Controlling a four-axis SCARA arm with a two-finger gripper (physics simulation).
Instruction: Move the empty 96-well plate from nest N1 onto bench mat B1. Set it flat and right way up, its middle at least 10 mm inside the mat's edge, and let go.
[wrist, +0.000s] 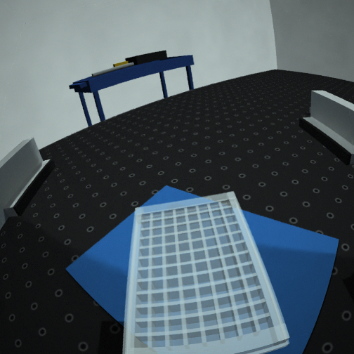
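Note:
The clear 96-well plate (196, 272) lies flat with its wells facing up on the blue bench mat (290, 275), turned at an angle to the mat's edges. Its far right corner reaches over the mat's far edge in this view, and its near left corner reaches past the near left edge. The plate's middle is over the mat. My gripper (171, 123) is open and empty. Its two fingers stand wide apart at the left and right of the view, clear of the plate. The plate's near left corner is cut off by the frame. Nest N1 does not show.
A dark surface with rows of small rings surrounds the mat. Far off at the upper left stands a blue table (142, 68) with a black box (147, 57) and a small yellow thing (121, 64) on it. Pale grey walls stand behind.

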